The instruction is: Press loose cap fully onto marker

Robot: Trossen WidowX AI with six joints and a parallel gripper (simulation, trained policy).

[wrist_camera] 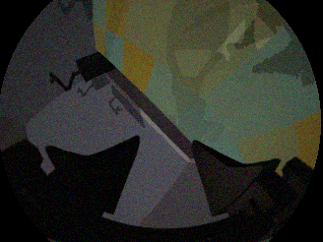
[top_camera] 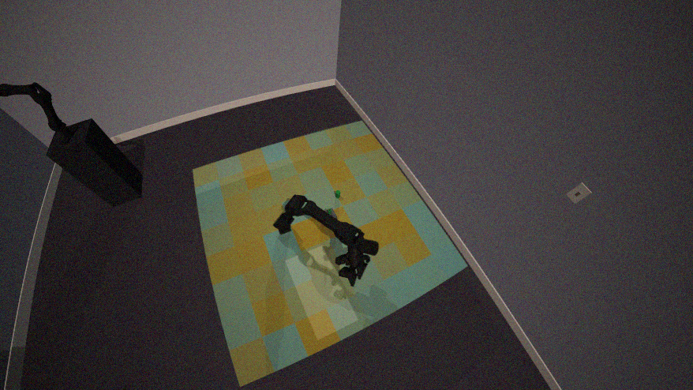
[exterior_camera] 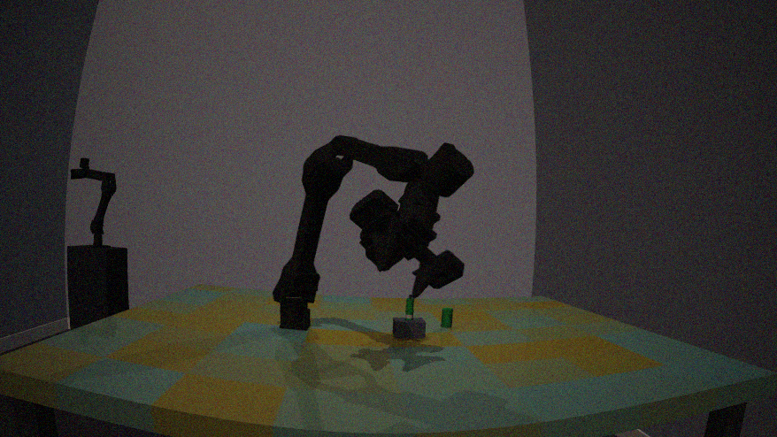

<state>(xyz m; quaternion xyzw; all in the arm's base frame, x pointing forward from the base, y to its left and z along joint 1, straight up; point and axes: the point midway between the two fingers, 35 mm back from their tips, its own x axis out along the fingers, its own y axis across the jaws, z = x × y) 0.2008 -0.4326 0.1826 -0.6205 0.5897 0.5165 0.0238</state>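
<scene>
Right now the green cap is 530 mm to the left of my gripper tip, 170 mm ahead of it and 140 mm below it. Round my gripper tip: green marker: 420 mm to the left, 90 mm below, 70 mm ahead; then grey holder block: 420 mm to the left, 140 mm below, 70 mm ahead.
</scene>
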